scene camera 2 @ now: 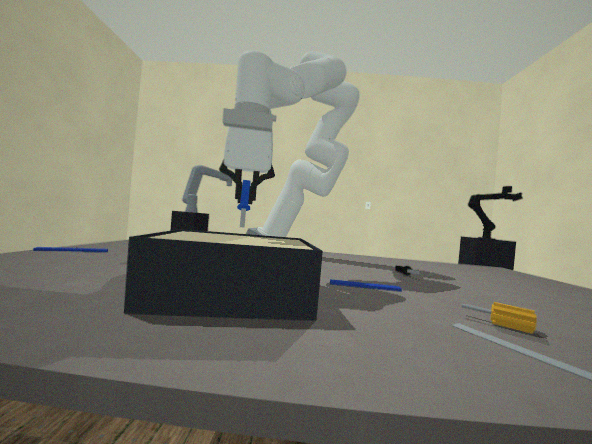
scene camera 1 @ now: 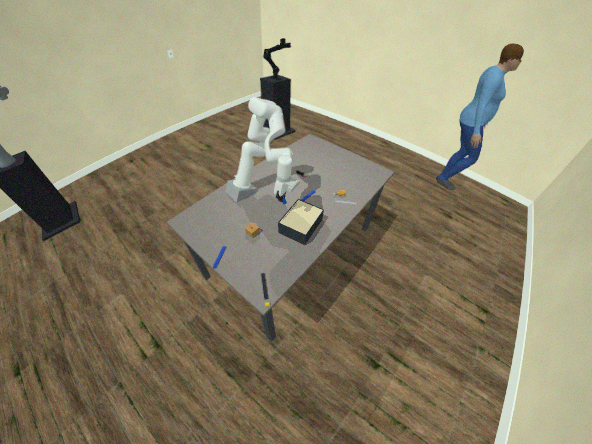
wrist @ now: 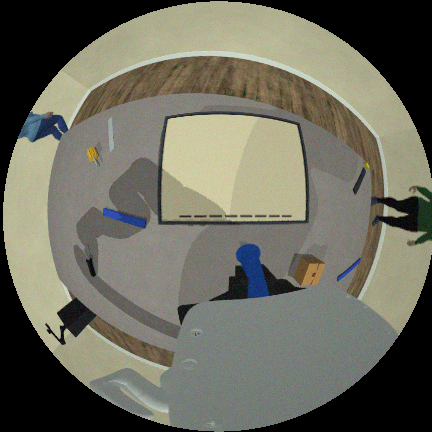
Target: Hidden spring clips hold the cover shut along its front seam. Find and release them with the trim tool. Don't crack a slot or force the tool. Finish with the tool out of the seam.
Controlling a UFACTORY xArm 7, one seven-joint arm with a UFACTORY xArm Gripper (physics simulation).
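Observation:
The dark box with the cream cover stands on the table, and the cover lies flat in its rim. A row of several dark slots runs along the cover's edge nearest the gripper in the wrist view. My gripper is shut on the blue trim tool. The tool's grey blade points down and its tip shows above the level of the cover in scene camera 2, apart from the box. The blade is hidden behind the handle in the wrist view. The spring clips do not show.
On the table lie a blue bar, another blue bar, a yellow-handled screwdriver, a pale strip, an orange-brown block, a dark bar and a black-handled tool.

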